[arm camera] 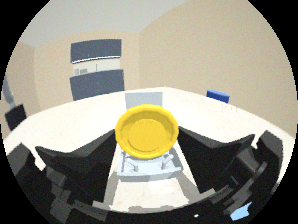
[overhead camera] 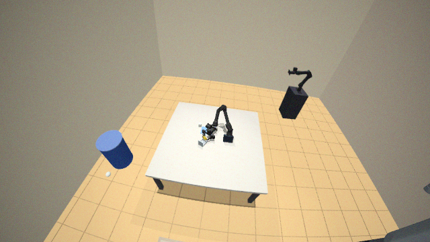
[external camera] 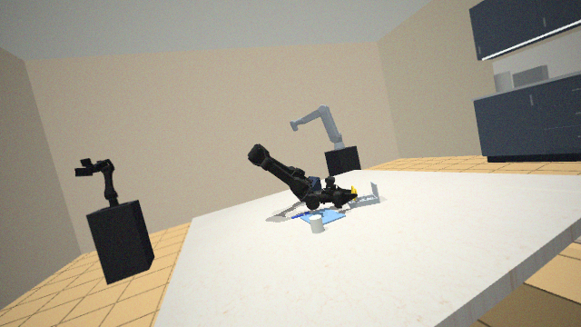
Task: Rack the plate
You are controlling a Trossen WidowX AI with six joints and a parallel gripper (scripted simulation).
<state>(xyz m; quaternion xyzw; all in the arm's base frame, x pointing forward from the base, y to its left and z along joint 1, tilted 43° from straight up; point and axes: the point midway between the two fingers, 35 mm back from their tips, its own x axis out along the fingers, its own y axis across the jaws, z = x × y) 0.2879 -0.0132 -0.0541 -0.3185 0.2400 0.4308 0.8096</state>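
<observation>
My gripper tip is 10 mm to the left of the yellow plate. From my gripper tip the other things lie so: grey dish rack: 30 mm below, 20 mm to the left, 10 mm ahead; then light blue mat: 180 mm to the right, 50 mm below, 20 mm behind; then small white cup: 260 mm to the right, 80 mm ahead, 30 mm below.
</observation>
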